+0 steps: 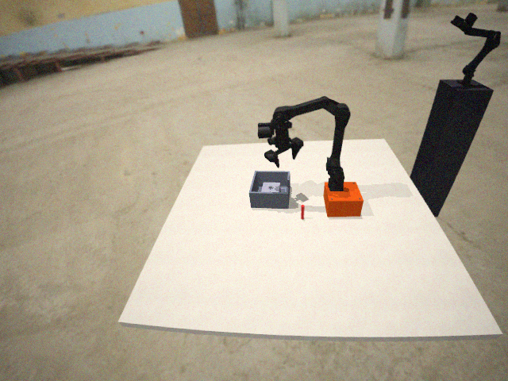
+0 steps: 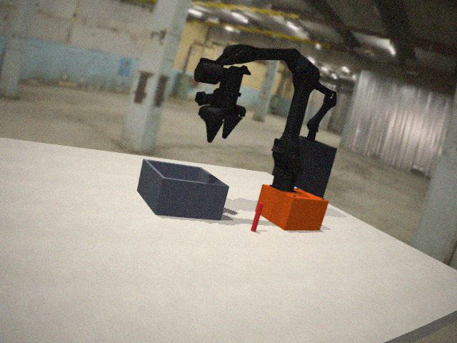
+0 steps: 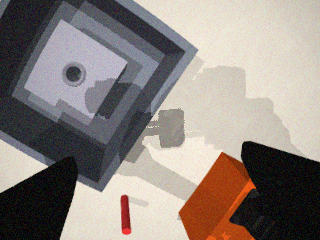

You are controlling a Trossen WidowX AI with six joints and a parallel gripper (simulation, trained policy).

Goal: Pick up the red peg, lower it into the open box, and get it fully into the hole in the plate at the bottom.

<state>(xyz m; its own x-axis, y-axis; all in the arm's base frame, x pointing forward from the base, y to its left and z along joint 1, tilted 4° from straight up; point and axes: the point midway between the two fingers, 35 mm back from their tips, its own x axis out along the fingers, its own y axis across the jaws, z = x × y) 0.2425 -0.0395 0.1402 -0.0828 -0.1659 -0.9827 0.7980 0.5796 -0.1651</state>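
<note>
The red peg is 17 cm to the left of my gripper tip, 16 cm below it and 8 cm behind it. From my gripper tip the other things lie so: plate (15 cm below, 8 cm ahead, 1 cm to the left); then grey box (17 cm below, 8 cm ahead, 1 cm to the left).
</note>
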